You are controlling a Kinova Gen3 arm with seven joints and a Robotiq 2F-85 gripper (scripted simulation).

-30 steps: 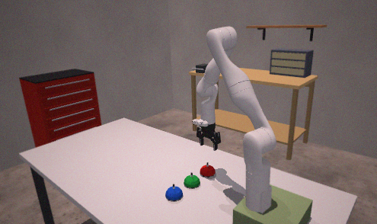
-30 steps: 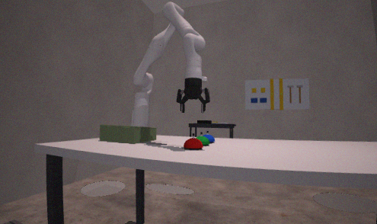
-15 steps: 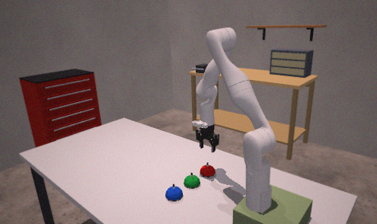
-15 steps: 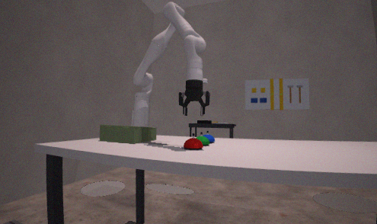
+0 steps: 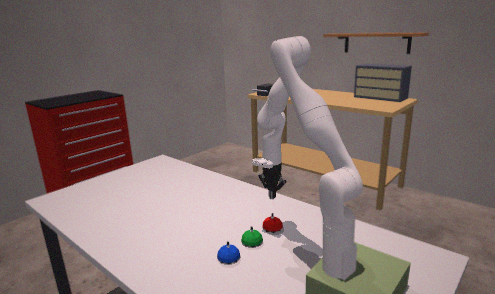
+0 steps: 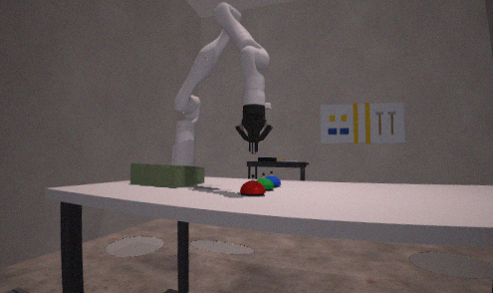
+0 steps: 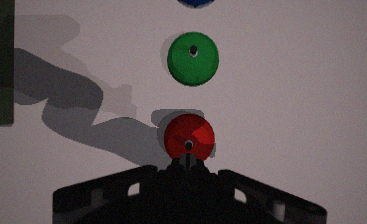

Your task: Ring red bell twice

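Right now the red bell is 110 mm below my hand. The rest, counted from my hand: green bell 130 mm to the left, 110 mm below, 20 mm behind; then blue bell 260 mm to the left, 110 mm below, 30 mm behind.
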